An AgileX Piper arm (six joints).
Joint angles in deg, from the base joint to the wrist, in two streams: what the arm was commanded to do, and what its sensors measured. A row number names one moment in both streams.
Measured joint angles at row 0: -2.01 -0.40 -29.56 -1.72 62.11 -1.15
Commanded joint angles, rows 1 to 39: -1.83 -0.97 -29.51 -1.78 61.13 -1.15; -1.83 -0.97 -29.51 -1.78 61.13 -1.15; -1.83 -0.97 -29.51 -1.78 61.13 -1.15; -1.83 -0.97 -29.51 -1.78 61.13 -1.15; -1.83 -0.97 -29.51 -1.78 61.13 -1.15; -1.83 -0.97 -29.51 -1.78 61.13 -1.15; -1.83 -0.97 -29.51 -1.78 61.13 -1.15; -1.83 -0.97 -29.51 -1.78 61.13 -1.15; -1.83 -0.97 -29.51 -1.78 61.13 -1.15; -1.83 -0.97 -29.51 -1.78 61.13 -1.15; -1.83 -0.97 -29.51 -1.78 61.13 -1.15; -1.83 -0.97 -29.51 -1.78 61.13 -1.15; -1.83 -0.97 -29.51 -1.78 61.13 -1.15; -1.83 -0.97 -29.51 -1.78 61.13 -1.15; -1.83 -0.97 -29.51 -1.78 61.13 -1.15; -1.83 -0.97 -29.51 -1.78 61.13 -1.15; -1.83 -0.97 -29.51 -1.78 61.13 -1.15; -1.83 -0.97 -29.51 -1.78 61.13 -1.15; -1.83 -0.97 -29.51 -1.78 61.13 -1.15; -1.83 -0.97 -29.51 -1.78 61.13 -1.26; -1.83 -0.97 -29.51 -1.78 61.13 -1.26; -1.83 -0.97 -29.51 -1.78 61.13 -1.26; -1.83 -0.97 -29.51 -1.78 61.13 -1.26; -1.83 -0.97 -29.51 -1.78 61.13 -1.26; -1.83 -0.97 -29.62 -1.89 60.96 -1.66; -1.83 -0.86 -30.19 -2.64 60.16 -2.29; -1.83 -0.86 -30.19 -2.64 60.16 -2.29; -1.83 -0.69 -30.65 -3.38 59.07 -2.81; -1.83 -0.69 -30.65 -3.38 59.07 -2.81; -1.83 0.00 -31.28 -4.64 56.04 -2.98; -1.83 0.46 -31.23 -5.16 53.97 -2.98; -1.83 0.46 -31.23 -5.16 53.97 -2.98; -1.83 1.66 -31.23 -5.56 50.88 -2.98; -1.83 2.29 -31.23 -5.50 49.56 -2.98; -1.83 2.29 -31.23 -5.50 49.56 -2.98; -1.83 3.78 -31.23 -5.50 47.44 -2.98; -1.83 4.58 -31.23 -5.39 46.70 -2.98; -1.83 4.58 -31.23 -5.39 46.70 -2.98; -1.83 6.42 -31.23 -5.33 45.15 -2.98
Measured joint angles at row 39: -2.01 4.58 -30.88 -4.98 48.30 -2.52
